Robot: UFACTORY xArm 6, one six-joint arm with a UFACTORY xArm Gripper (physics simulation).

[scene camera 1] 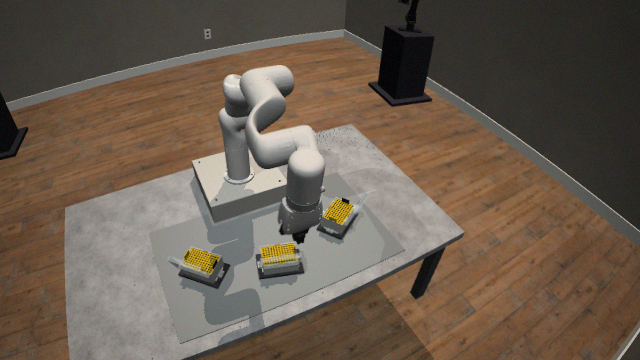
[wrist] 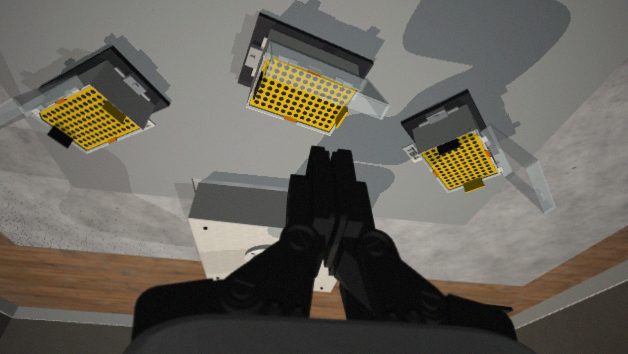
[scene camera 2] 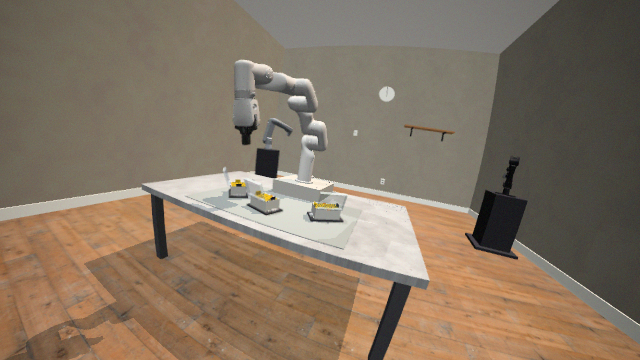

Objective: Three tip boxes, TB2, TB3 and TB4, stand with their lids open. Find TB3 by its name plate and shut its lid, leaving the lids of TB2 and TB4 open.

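Where they show: gripper, fingertip midpoint: (scene camera 1: 298,239) (wrist: 324,173) (scene camera 2: 246,144); arm's base, link origin: (scene camera 1: 239,175) (scene camera 2: 303,181).
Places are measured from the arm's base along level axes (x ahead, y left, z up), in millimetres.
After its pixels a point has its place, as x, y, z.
Observation:
The middle box, TB3 (scene camera 1: 279,249) {403, 47, -23} (scene camera 2: 265,203) (wrist: 295,100) {416, 45, -24}, holds a yellow tip tray; its clear lid (scene camera 2: 254,187) {506, 44, 38} (wrist: 370,100) {503, -14, 61} stands open on the side away from the robot base. TB2 (scene camera 1: 339,212) {309, 312, -24} (scene camera 2: 326,214) (wrist: 87,120) {304, 315, -23} has its clear lid (scene camera 1: 365,196) {342, 393, 63} (wrist: 22,105) {402, 318, 60} open outward. TB4 (scene camera 1: 201,260) {368, -222, -24} (scene camera 2: 238,191) (wrist: 460,162) {370, -223, -24} also has its clear lid (scene camera 1: 175,262) {420, -299, 61} (wrist: 527,172) {460, -227, 65} open outward. The name plates are not legible here. My gripper (scene camera 1: 300,240) {578, 53, 224} (scene camera 2: 246,143) {578, 53, 224} (wrist: 324,173) {578, 53, 224} is shut and empty, pointing down high above the boxes, touching none.
The boxes stand on a grey mat (scene camera 1: 190,325) {571, -309, -80} (scene camera 2: 335,237) {461, 434, -81} on the table (scene camera 1: 110,260) {221, -577, -84} (scene camera 2: 385,245) {391, 619, -84}. The pale robot base block (scene camera 1: 210,182) {10, -123, 3} (scene camera 2: 290,189) {139, -9, -38} (wrist: 220,245) {21, 117, -1} is behind them. Two pedestals (scene camera 1: 405,65) (scene camera 2: 267,162) stand away from the table.

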